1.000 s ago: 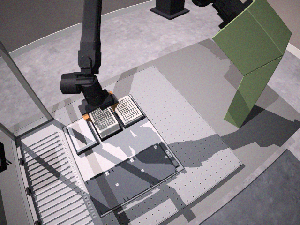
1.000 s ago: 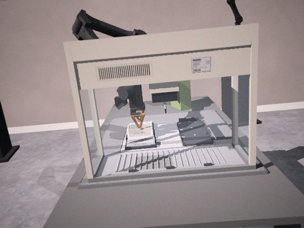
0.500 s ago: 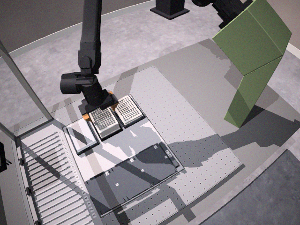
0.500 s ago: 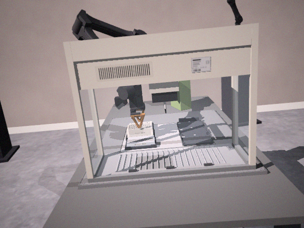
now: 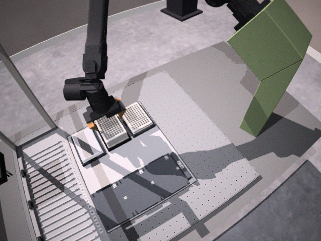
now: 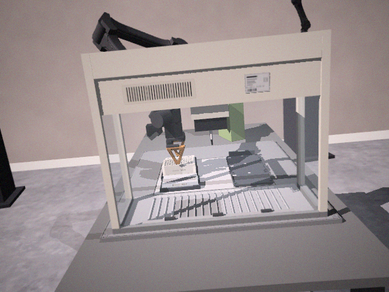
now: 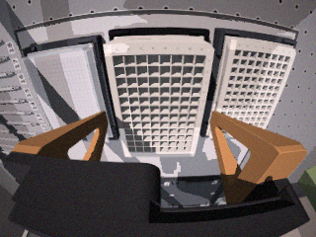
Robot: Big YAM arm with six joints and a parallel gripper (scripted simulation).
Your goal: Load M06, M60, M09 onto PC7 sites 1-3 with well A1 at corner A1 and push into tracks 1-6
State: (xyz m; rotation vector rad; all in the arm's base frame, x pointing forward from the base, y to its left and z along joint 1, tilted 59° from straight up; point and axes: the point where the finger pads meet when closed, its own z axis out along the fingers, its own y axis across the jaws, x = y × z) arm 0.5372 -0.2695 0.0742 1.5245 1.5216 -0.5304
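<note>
The nest S2 lies 60 mm below my hand. Round my hand: dark nest S1 (110 mm behind, 20 mm to the left, 60 mm below); then dark carrier PC7 (60 mm ahead, 260 mm to the left, 50 mm below); then dark nest S3 (110 mm ahead, 10 mm to the right, 60 mm below).
</note>
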